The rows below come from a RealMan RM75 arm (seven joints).
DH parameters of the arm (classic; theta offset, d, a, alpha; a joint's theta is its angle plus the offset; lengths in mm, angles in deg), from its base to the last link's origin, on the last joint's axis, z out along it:
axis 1: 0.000 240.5 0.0 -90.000
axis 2: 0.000 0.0 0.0 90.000
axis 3: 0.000 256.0 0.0 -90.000
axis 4: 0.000 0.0 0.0 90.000
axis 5: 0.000 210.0 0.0 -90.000
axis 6: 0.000 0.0 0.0 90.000
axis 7: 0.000 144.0 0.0 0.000
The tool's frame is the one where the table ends.
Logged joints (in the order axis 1, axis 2, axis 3, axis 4, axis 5, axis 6, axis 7), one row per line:
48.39 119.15 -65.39 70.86 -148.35 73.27 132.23
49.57 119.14 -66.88 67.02 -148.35 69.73 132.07
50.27 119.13 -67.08 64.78 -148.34 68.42 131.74
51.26 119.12 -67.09 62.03 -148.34 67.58 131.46
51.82 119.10 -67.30 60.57 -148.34 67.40 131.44
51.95 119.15 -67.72 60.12 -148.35 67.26 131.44
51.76 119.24 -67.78 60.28 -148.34 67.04 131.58
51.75 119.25 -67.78 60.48 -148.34 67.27 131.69
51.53 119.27 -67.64 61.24 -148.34 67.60 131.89
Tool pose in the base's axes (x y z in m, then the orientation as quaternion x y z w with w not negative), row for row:
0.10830 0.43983 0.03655 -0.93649 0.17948 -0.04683 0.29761
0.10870 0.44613 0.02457 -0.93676 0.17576 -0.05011 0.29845
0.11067 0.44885 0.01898 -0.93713 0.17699 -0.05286 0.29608
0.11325 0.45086 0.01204 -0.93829 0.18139 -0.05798 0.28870
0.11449 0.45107 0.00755 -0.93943 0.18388 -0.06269 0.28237
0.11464 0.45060 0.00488 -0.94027 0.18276 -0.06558 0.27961
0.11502 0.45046 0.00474 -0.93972 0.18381 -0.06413 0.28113
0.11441 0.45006 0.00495 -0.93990 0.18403 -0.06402 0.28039
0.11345 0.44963 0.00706 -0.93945 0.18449 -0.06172 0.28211
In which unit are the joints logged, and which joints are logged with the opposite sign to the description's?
The joints are logged in degrees. Opposite sign: axis 4, axis 6.
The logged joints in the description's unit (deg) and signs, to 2 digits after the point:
48.39 119.15 -65.39 -70.86 -148.35 -73.27 132.23
49.57 119.14 -66.88 -67.02 -148.35 -69.73 132.07
50.27 119.13 -67.08 -64.78 -148.34 -68.42 131.74
51.26 119.12 -67.09 -62.03 -148.34 -67.58 131.46
51.82 119.10 -67.30 -60.57 -148.34 -67.40 131.44
51.95 119.15 -67.72 -60.12 -148.35 -67.26 131.44
51.76 119.24 -67.78 -60.28 -148.34 -67.04 131.58
51.75 119.25 -67.78 -60.48 -148.34 -67.27 131.69
51.53 119.27 -67.64 -61.24 -148.34 -67.60 131.89

